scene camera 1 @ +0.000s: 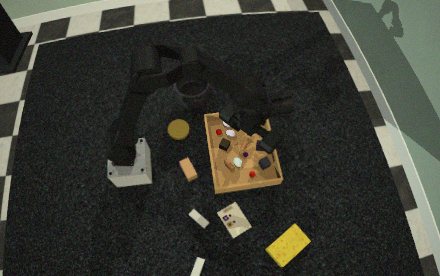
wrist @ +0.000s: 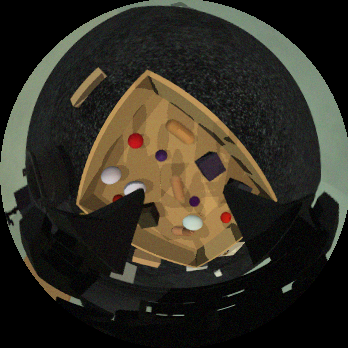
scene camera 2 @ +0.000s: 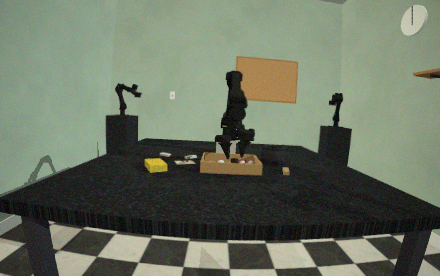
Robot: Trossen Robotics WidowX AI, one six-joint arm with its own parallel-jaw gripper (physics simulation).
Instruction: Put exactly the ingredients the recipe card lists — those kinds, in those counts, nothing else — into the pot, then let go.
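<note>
The dark pot (scene camera 1: pixel 192 94) stands beside the arm, left of the wooden tray (scene camera 1: pixel 211 160) (scene camera 2: pixel 231 169) (wrist: pixel 160 248). The recipe card (scene camera 1: pixel 241 223) (scene camera 2: pixel 185 162) lies near the tray; its small pictures are too blurred to count. In the wrist view the tray holds red balls (wrist: pixel 135 140) (wrist: pixel 226 217), purple balls (wrist: pixel 161 155) (wrist: pixel 194 201), whitish eggs (wrist: pixel 111 175), a pale green egg (wrist: pixel 192 222), orange-brown rolls (wrist: pixel 180 131) (wrist: pixel 178 188), a purplish cube (wrist: pixel 210 166) and an olive-dark cube (wrist: pixel 149 216). My gripper (scene camera 1: pixel 250 127) (scene camera 2: pixel 235 157) (wrist: pixel 184 190) is open and empty, low over the tray, its fingertips either side of the middle roll.
A yellow sponge (scene camera 1: pixel 288 245) (scene camera 2: pixel 156 165), an orange-tan block (scene camera 1: pixel 188 169) (scene camera 2: pixel 286 171), a round mustard disc (scene camera 1: pixel 178 129) and white blocks (scene camera 1: pixel 199 218) (scene camera 1: pixel 198 266) lie around the tray. The tray walls stand up around the fingers.
</note>
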